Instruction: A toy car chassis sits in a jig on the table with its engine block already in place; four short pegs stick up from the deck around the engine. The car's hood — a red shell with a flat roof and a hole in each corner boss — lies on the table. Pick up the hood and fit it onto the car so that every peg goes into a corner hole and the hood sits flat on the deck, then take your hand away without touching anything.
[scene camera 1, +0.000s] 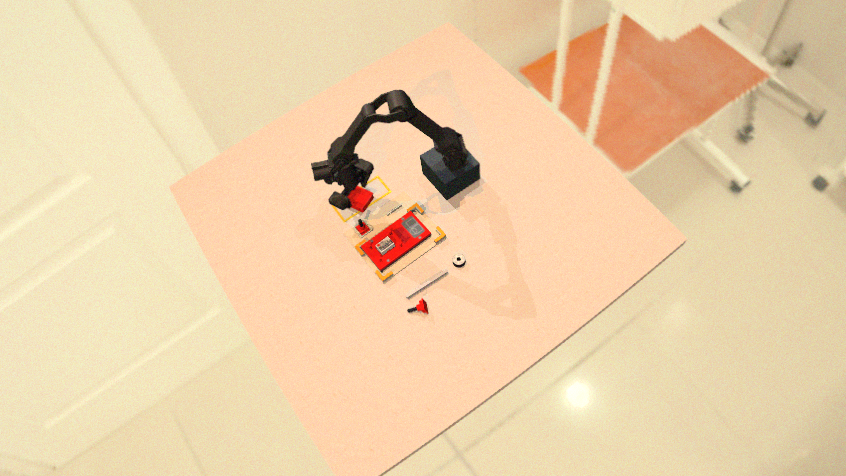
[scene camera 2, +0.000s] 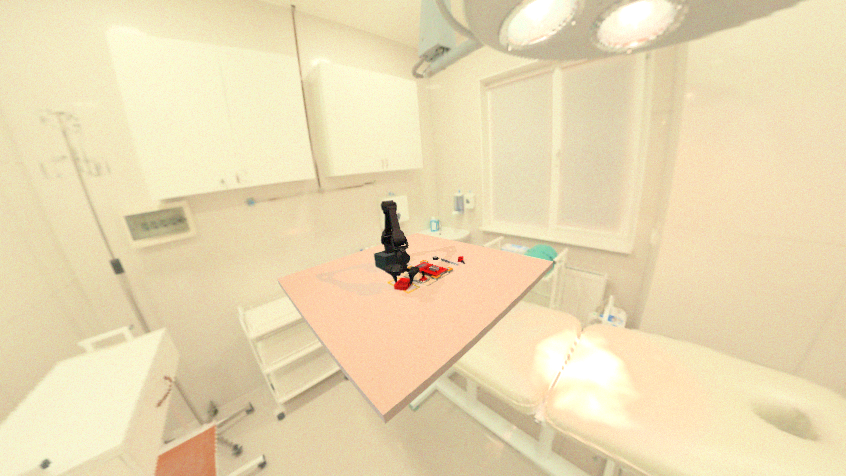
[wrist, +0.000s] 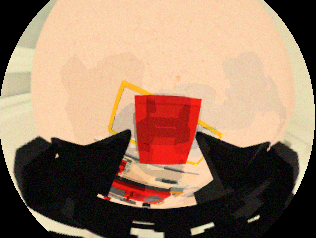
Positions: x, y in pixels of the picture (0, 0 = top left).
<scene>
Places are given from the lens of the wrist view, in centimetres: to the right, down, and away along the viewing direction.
gripper (wrist: 164, 134): 1, 2, 10
red hood (wrist: 166, 124): 1, 1, 8
</scene>
